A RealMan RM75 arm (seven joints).
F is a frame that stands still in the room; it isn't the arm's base.
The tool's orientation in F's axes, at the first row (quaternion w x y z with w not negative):
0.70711 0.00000 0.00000 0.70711
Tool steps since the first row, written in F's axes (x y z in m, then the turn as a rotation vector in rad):
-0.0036 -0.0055 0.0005 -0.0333 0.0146 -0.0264
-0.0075 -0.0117 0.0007 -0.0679 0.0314 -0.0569
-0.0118 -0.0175 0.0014 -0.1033 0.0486 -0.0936
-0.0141 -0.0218 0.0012 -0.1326 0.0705 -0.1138
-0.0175 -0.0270 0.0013 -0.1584 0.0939 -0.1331
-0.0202 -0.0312 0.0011 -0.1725 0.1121 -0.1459
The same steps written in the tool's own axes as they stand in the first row. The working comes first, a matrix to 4 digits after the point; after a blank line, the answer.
The tool's axes in the first row as the columns of a matrix, in F's axes (used below as rounded here):
0.0000 -1.0000 0.0000
1.0000 0.0000 0.0000
0.0000 0.0000 1.0000

-0.0055 0.0036 0.0005 0.0146 0.0333 -0.0264
-0.0117 0.0075 0.0007 0.0314 0.0679 -0.0569
-0.0175 0.0118 0.0014 0.0486 0.1033 -0.0936
-0.0218 0.0141 0.0012 0.0705 0.1326 -0.1138
-0.0270 0.0175 0.0013 0.0939 0.1584 -0.1331
-0.0312 0.0202 0.0011 0.1121 0.1725 -0.1459

